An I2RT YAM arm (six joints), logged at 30 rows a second.
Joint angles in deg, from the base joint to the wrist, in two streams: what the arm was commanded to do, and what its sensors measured. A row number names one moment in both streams.
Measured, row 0:
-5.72, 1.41, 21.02, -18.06, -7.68, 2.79
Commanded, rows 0 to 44:
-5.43, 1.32, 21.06, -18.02, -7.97, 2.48
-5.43, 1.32, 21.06, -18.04, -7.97, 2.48
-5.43, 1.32, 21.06, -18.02, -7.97, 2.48
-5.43, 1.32, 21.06, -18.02, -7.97, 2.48
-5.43, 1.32, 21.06, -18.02, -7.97, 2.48
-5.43, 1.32, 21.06, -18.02, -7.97, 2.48
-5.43, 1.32, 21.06, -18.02, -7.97, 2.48
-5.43, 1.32, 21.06, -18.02, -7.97, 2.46
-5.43, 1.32, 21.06, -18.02, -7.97, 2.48
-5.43, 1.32, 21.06, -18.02, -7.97, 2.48
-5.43, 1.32, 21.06, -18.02, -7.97, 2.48
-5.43, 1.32, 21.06, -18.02, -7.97, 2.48
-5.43, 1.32, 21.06, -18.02, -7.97, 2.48
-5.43, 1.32, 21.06, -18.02, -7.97, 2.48
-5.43, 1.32, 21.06, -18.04, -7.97, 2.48
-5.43, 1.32, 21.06, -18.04, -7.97, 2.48
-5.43, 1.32, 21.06, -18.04, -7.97, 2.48
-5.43, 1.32, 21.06, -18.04, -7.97, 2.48
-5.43, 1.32, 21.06, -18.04, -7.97, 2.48
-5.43, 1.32, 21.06, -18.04, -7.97, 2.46
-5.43, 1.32, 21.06, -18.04, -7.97, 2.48
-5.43, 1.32, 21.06, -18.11, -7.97, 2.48
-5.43, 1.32, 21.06, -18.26, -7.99, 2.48
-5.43, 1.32, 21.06, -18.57, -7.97, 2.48
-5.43, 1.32, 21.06, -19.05, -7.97, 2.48
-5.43, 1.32, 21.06, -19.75, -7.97, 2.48
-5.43, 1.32, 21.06, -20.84, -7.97, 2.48
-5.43, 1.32, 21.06, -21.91, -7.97, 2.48
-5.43, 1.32, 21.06, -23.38, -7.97, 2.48
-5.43, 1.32, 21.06, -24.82, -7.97, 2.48
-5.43, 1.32, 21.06, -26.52, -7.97, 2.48
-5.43, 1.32, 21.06, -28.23, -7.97, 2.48
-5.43, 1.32, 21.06, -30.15, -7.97, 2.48
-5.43, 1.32, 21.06, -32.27, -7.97, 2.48
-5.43, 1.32, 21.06, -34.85, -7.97, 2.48
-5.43, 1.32, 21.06, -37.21, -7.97, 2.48
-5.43, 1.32, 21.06, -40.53, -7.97, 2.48
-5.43, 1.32, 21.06, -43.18, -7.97, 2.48
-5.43, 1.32, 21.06, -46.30, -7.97, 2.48
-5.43, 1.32, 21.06, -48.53, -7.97, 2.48
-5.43, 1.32, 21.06, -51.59, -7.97, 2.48
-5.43, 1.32, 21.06, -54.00, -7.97, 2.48
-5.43, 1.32, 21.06, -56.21, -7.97, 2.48
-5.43, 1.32, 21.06, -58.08, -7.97, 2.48
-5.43, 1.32, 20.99, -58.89, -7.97, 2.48
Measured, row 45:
-5.72, 1.39, 20.99, -56.66, -7.66, 2.79
